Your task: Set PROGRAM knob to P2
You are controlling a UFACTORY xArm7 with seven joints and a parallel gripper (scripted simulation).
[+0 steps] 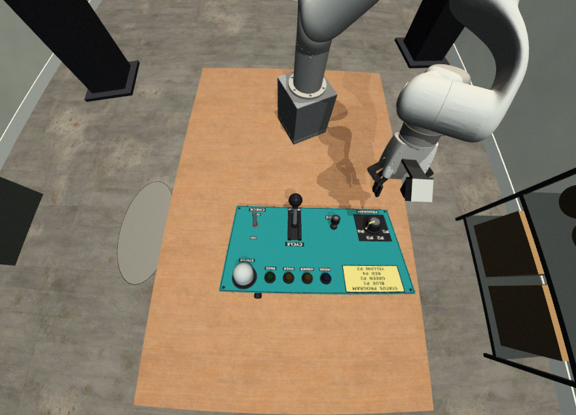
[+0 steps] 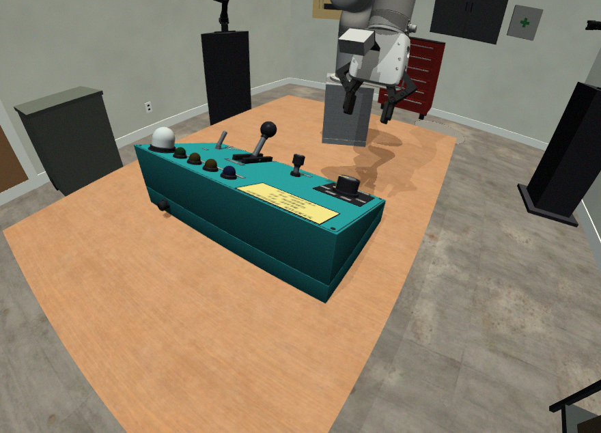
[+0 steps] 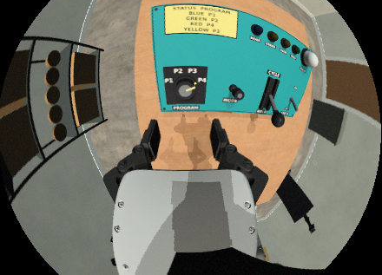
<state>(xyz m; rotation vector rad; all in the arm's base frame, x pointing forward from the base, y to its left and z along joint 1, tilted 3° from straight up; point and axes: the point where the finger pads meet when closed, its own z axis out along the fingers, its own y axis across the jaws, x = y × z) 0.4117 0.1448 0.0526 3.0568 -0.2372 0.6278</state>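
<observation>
The black toggle is 13 cm to the right of my hand, 13 cm below it and 3 cm ahead of it. Also, from my hand: check toggle (36 cm to the right, 14 cm below, 1 cm behind); teal console (20 cm to the right, 16 cm below, 6 cm ahead); ball-topped cycle lever (24 cm to the right, 13 cm below, 1 cm behind).
</observation>
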